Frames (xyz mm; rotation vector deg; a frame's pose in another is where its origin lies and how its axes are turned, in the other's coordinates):
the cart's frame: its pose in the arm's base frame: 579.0 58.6 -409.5 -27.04 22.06 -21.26
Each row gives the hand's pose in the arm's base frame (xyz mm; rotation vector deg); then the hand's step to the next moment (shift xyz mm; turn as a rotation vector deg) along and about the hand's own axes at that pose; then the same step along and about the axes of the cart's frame.
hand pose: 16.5 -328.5 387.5 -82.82 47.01 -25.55
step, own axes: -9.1 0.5 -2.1 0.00 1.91 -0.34
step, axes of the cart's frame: -9.2 1.5 -0.1 -0.05 0.74 -1.79
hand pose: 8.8 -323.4 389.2 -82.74 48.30 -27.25
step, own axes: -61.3 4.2 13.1 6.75 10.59 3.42
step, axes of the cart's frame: -51.5 33.5 13.2 8.00 5.92 -8.39
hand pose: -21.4 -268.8 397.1 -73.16 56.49 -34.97
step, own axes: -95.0 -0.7 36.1 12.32 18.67 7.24
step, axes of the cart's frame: -60.6 64.3 50.2 15.10 11.01 -14.26
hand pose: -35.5 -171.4 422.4 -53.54 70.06 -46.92
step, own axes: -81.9 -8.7 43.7 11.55 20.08 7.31
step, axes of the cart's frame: -19.3 48.7 77.1 14.80 12.55 -14.61
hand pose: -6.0 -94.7 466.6 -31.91 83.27 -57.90
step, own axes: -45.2 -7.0 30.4 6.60 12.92 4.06
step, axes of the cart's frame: 10.3 13.6 52.2 8.64 8.46 -8.99
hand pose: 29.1 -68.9 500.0 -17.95 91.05 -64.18
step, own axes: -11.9 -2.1 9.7 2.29 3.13 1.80
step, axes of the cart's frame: 6.6 0.3 14.0 2.97 1.63 -2.61
